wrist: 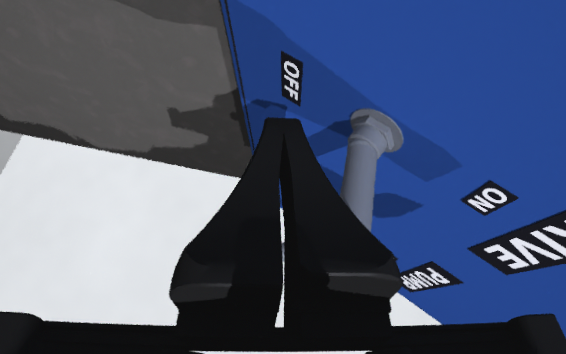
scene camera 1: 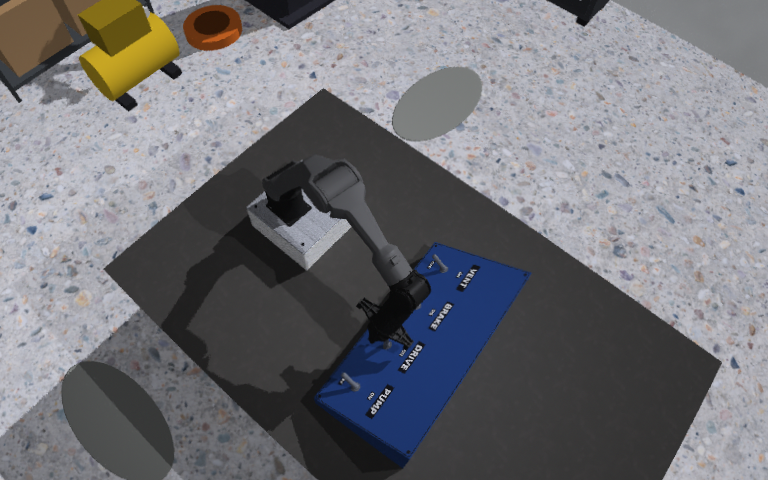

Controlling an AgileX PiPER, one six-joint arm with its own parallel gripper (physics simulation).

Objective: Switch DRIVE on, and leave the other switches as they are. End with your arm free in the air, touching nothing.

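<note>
The blue panel (scene camera 1: 470, 339) (wrist: 475, 65) carries the switches. The DRIVE lever (scene camera 1: 387, 344) (wrist: 361, 172) is grey; its base lies between its OFF label (wrist: 291, 78) and ON label (wrist: 489, 198). Its free end is hidden behind the right finger in the wrist view, and I cannot tell exactly how it leans. My gripper (scene camera 1: 376, 337) (wrist: 281, 136) is shut and empty, low over the panel edge on the OFF side of the DRIVE lever. Whether they touch cannot be told. The PUMP lever (scene camera 1: 351, 382) and VENT lever (scene camera 1: 440, 264) lean toward their OFF side. The BRAKE lever is mostly hidden by my arm.
My arm reaches over the panel from the pale base block (scene camera 1: 317, 237) on the dark mat (scene camera 1: 566, 367). PUMP stands beside DRIVE toward the panel's near end, BRAKE on its other side. A yellow machine (scene camera 1: 130, 56) and an orange ring (scene camera 1: 214, 43) stand far off at the upper left.
</note>
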